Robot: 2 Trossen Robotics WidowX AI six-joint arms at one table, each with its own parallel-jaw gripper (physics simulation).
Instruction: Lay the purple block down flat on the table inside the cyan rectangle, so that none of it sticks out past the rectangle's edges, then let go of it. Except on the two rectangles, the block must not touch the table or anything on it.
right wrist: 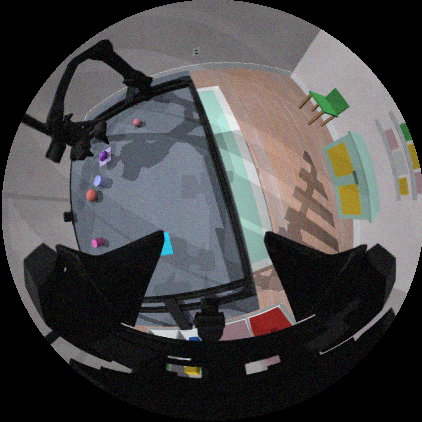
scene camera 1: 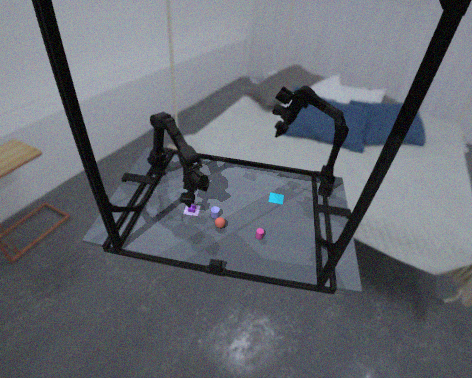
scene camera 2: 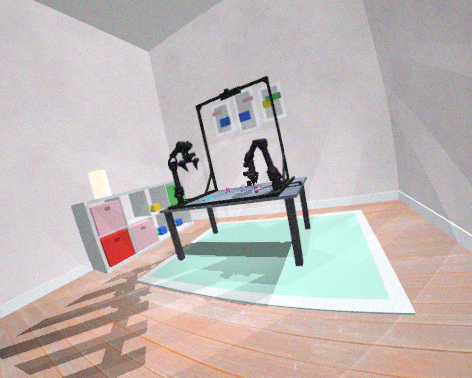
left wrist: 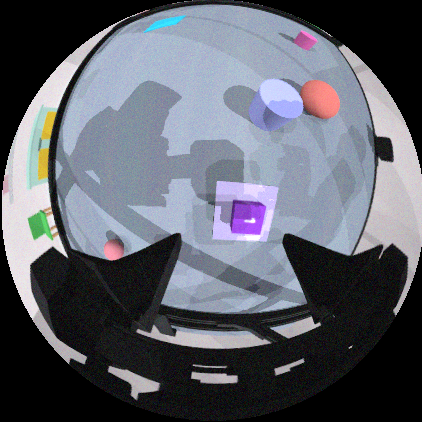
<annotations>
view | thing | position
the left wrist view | left gripper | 233,238
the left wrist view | purple block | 247,216
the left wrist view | lavender cylinder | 276,102
</annotations>
